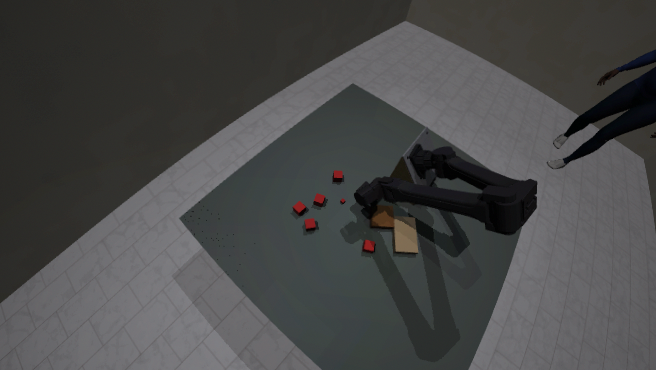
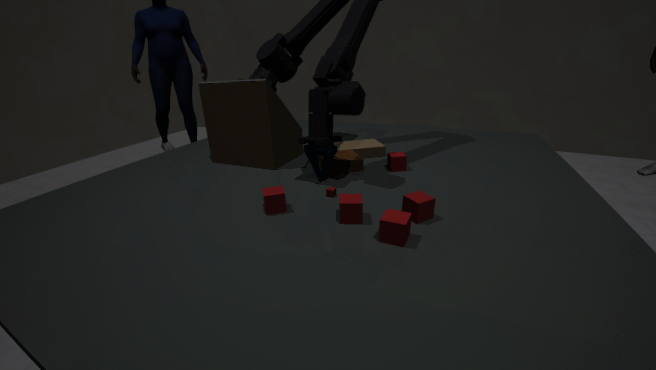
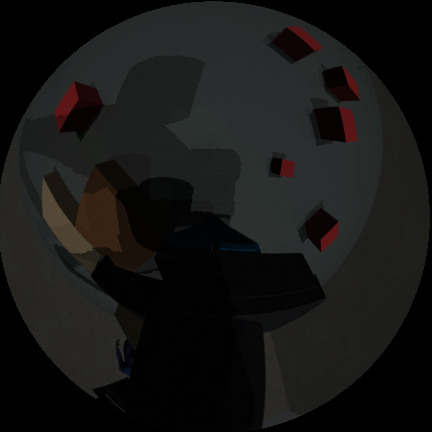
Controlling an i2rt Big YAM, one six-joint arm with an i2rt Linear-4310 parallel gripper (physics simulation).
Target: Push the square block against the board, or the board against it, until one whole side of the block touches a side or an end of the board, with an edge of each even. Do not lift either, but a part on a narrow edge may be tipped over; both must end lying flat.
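Places are measured from the arm's base along level axes (x ahead, y left, z up), in metres.
Pixels of known places: gripper, fingertip midpoint: (image 2: 320, 178) (image 3: 214, 221); arm's base, origin of the base link: (image 1: 417, 160) (image 2: 256, 98).
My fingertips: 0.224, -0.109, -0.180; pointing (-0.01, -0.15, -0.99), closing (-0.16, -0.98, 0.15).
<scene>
For each thing: its top centre in the pictures, then the offset to it from my fingertips, as dx, dy, dz. Level surfaces: height alone.
- square block, middle of its top: (image 3: 109, 233) (image 2: 339, 155) (image 1: 382, 215) +0.016, +0.111, +0.025
- grey mat, its level: dz -0.007
- lighter tan board, middle of its top: (image 3: 62, 231) (image 2: 355, 144) (image 1: 405, 233) +0.028, +0.237, +0.025
The square block (image 1: 383, 216) (image 2: 352, 157) (image 3: 100, 209) is dark brown and lies flat on the grey mat (image 1: 284, 276). The lighter tan board (image 1: 405, 235) (image 2: 365, 147) (image 3: 54, 207) lies flat beside it. They meet along only part of a side, and the block juts past the board's end, so their edges are offset. My gripper (image 1: 368, 213) (image 2: 321, 177) is shut and empty. It points down with its tips at mat level, right at the block's side that faces away from the board.
Several red cubes lie around on the mat: one (image 1: 368, 245) (image 2: 396, 161) near the board, three (image 1: 310, 224) (image 1: 319, 199) (image 1: 299, 208) in a group, one (image 1: 337, 175), and a tiny one (image 1: 343, 200) (image 2: 331, 191). The arm's brown base box (image 2: 238, 122) stands behind. A person (image 2: 166, 59) walks on the tiles.
</scene>
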